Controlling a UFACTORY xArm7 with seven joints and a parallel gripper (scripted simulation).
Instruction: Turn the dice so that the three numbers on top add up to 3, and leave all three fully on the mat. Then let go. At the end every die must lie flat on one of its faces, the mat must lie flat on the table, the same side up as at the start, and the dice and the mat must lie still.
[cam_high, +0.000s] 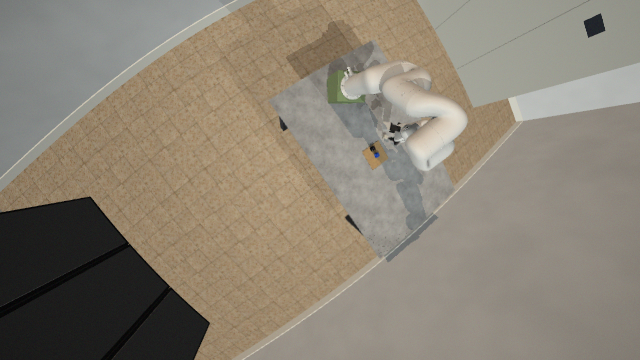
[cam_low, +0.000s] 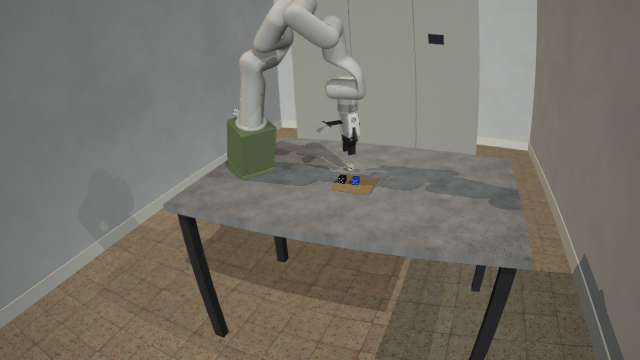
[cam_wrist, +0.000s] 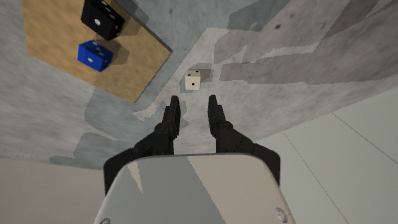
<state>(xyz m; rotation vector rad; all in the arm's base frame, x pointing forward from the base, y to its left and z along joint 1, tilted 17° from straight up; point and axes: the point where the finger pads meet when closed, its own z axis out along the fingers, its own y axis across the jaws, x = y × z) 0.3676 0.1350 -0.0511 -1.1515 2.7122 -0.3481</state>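
My gripper is now 80 mm above the white die. Round my hand: tan mat (70 mm ahead, 120 mm to the right, 90 mm below); blue die (70 mm ahead, 120 mm to the right, 80 mm below); black die (20 mm ahead, 120 mm to the right, 80 mm below).
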